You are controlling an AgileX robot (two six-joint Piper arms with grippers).
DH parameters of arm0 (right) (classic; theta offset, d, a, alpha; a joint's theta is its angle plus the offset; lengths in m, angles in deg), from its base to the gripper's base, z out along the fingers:
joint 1: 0 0.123 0 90
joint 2: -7.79 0 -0.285 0
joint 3: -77.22 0 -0.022 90
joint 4: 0 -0.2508 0 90
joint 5: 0 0 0.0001 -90
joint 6: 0 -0.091 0 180
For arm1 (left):
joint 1: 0 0.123 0 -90
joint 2: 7.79 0 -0.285 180
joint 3: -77.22 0 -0.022 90
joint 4: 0 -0.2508 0 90
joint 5: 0 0 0.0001 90
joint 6: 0 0.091 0 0
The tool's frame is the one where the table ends.
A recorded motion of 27 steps. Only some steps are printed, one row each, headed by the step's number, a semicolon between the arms.
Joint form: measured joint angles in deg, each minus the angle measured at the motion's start. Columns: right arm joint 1, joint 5, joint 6, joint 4, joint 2, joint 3; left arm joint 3, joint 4, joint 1, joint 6, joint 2, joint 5.
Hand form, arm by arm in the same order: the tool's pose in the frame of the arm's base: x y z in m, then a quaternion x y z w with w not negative. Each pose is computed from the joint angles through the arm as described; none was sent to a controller.
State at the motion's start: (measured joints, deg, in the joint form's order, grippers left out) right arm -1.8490 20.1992 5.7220 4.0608 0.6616 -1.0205; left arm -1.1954 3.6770 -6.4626 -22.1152 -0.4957 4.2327
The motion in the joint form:
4: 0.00 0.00 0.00 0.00 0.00 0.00; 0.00 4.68 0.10 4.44 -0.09 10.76
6: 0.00 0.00 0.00 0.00 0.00 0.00; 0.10 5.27 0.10 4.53 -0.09 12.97
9: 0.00 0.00 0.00 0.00 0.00 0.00; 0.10 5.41 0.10 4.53 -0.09 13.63
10: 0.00 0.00 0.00 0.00 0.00 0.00; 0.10 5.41 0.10 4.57 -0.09 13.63
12: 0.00 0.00 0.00 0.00 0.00 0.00; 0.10 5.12 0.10 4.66 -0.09 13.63
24: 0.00 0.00 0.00 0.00 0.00 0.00; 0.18 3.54 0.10 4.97 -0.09 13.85
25: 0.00 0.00 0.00 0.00 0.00 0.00; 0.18 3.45 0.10 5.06 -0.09 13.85
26: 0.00 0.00 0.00 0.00 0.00 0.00; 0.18 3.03 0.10 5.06 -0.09 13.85
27: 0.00 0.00 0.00 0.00 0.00 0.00; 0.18 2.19 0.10 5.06 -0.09 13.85
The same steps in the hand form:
4: 0.0529 -0.0039 0.1761 -0.04596 0.79476 -0.06969 0.60115; 0.0543 -0.0095 0.1832 -0.11755 0.75954 -0.19080 0.61064
6: 0.0529 -0.0039 0.1761 -0.04596 0.79476 -0.06969 0.60115; 0.0535 -0.0102 0.1805 -0.11973 0.77070 -0.19229 0.59557
9: 0.0529 -0.0039 0.1761 -0.04596 0.79476 -0.06969 0.60115; 0.0532 -0.0104 0.1795 -0.12037 0.77415 -0.19258 0.59085
10: 0.0529 -0.0039 0.1761 -0.04596 0.79476 -0.06969 0.60115; 0.0532 -0.0104 0.1795 -0.12010 0.77420 -0.19237 0.59092
12: 0.0529 -0.0039 0.1761 -0.04596 0.79476 -0.06969 0.60115; 0.0532 -0.0102 0.1794 -0.11811 0.77458 -0.18988 0.59162
24: 0.0529 -0.0039 0.1761 -0.04596 0.79476 -0.06969 0.60115; 0.0532 -0.0095 0.1795 -0.10840 0.77713 -0.17711 0.59409
25: 0.0529 -0.0039 0.1761 -0.04596 0.79476 -0.06969 0.60115; 0.0532 -0.0095 0.1795 -0.10736 0.77730 -0.17601 0.59439
26: 0.0529 -0.0039 0.1761 -0.04596 0.79476 -0.06969 0.60115; 0.0532 -0.0093 0.1794 -0.10535 0.77766 -0.17306 0.59514
27: 0.0529 -0.0039 0.1761 -0.04596 0.79476 -0.06969 0.60115; 0.0533 -0.0089 0.1794 -0.10134 0.77835 -0.16714 0.59662

